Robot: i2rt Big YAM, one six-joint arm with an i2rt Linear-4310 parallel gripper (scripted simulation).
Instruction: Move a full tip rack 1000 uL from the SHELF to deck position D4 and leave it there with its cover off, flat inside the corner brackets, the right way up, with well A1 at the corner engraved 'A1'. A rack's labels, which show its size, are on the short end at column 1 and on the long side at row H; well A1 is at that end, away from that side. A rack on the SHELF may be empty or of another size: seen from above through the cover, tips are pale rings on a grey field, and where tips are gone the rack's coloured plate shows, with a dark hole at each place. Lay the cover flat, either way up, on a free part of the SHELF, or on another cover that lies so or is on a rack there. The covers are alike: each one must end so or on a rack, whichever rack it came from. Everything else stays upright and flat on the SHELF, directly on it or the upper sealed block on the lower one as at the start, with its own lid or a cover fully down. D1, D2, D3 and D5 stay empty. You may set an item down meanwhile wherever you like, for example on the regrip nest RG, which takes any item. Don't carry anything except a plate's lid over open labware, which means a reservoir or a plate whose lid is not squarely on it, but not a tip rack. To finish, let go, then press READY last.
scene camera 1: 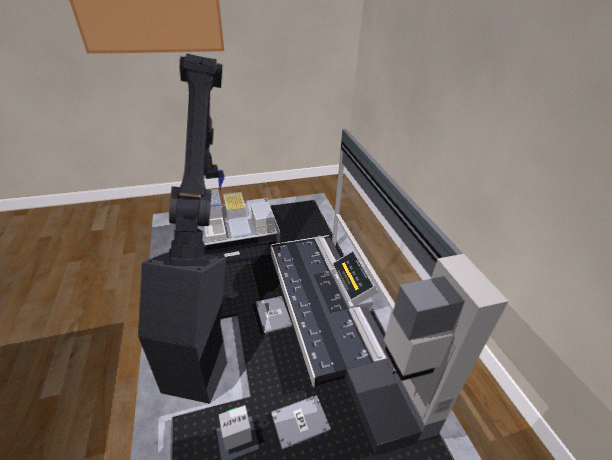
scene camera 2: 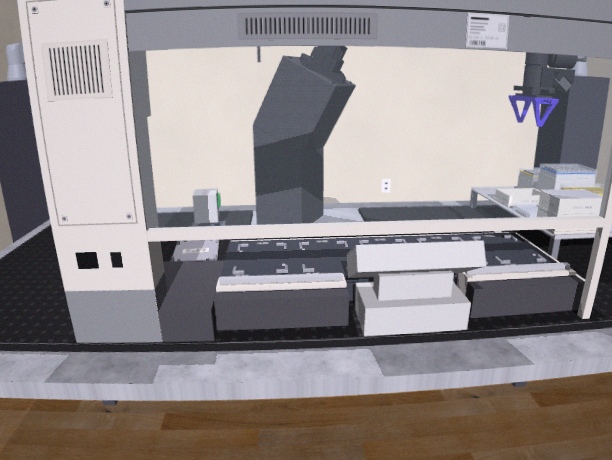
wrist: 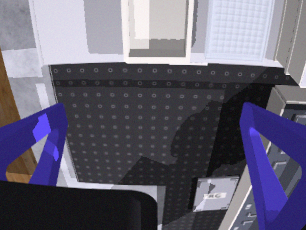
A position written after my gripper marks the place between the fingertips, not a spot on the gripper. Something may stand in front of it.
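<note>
Regrip nest RG (scene camera 1: pixel 276 322), (wrist: pixel 223 184). My gripper (wrist: pixel 153 112).
</note>
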